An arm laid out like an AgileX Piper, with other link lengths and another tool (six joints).
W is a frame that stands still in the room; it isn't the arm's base.
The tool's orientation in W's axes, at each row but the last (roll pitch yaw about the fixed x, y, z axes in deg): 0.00, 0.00, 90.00; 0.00, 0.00, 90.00; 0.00, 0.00, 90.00; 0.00, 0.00, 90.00; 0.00, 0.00, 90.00; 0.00, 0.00, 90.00; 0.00, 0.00, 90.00; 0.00, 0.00, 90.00; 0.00, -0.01, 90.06; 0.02, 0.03, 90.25; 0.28, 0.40, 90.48; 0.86, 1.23, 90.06; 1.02, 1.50, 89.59
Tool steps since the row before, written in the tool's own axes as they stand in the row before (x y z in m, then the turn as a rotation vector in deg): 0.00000, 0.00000, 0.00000, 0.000, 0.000, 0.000; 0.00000, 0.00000, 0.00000, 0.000, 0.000, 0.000; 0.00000, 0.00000, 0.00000, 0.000, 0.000, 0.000; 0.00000, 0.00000, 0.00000, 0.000, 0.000, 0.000; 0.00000, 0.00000, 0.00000, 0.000, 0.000, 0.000; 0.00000, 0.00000, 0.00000, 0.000, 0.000, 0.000; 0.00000, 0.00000, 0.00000, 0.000, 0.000, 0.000; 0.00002, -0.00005, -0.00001, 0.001, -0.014, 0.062; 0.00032, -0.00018, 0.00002, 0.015, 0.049, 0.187; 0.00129, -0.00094, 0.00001, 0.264, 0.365, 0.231; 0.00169, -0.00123, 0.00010, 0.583, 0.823, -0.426; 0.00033, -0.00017, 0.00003, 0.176, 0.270, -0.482; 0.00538, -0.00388, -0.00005, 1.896, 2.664, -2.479
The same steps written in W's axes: 0.00000, 0.00000, 0.00000, 0.000, 0.000, 0.000; 0.00000, 0.00000, 0.00000, 0.000, 0.000, 0.000; 0.00000, 0.00000, 0.00000, 0.000, 0.000, 0.000; 0.00000, 0.00000, 0.00000, 0.000, 0.000, 0.000; 0.00000, 0.00000, 0.00000, 0.000, 0.000, 0.000; 0.00000, 0.00000, 0.00000, 0.000, 0.000, 0.000; 0.00000, 0.00000, 0.00000, 0.000, 0.000, 0.000; 0.00005, 0.00002, -0.00001, 0.014, 0.001, 0.062; 0.00018, 0.00032, 0.00002, -0.049, 0.015, 0.187; 0.00093, 0.00129, 0.00001, -0.366, 0.263, 0.231; 0.00122, 0.00170, 0.00008, -0.830, 0.573, -0.426; 0.00017, 0.00033, 0.00002, -0.277, 0.165, -0.482; 0.00392, 0.00535, -0.00026, -2.695, 1.851, -2.480
